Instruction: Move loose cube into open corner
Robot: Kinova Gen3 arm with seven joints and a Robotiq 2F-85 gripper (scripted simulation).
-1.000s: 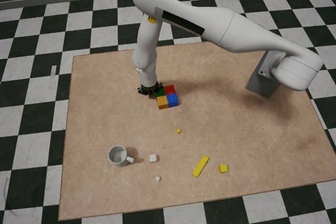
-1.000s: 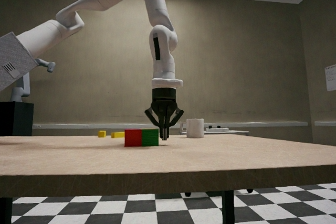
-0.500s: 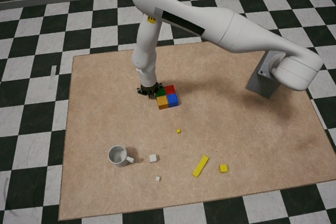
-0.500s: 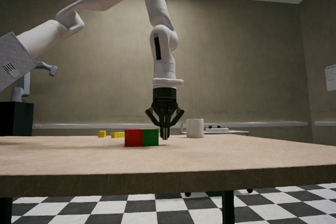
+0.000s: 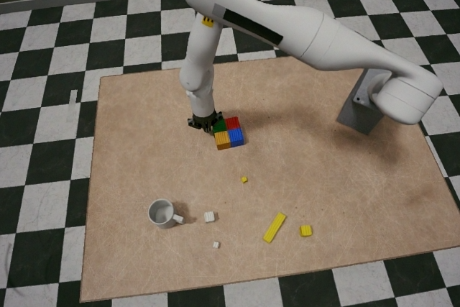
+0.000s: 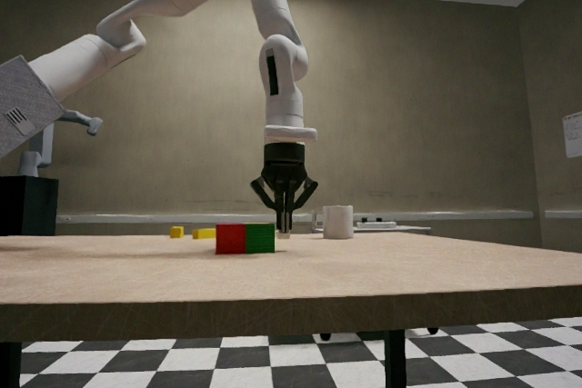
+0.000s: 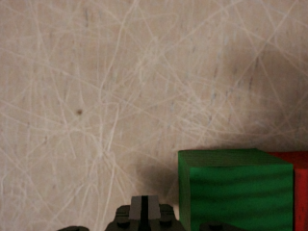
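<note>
The green cube is 40 mm behind my hand, 20 mm to the right of it and 30 mm below it. Round my hand: red cube: 90 mm behind, 30 mm to the right, 30 mm below; blue cube: 110 mm behind, 10 mm to the left, 30 mm below; orange cube: 60 mm behind, 30 mm to the left, 30 mm below.
</note>
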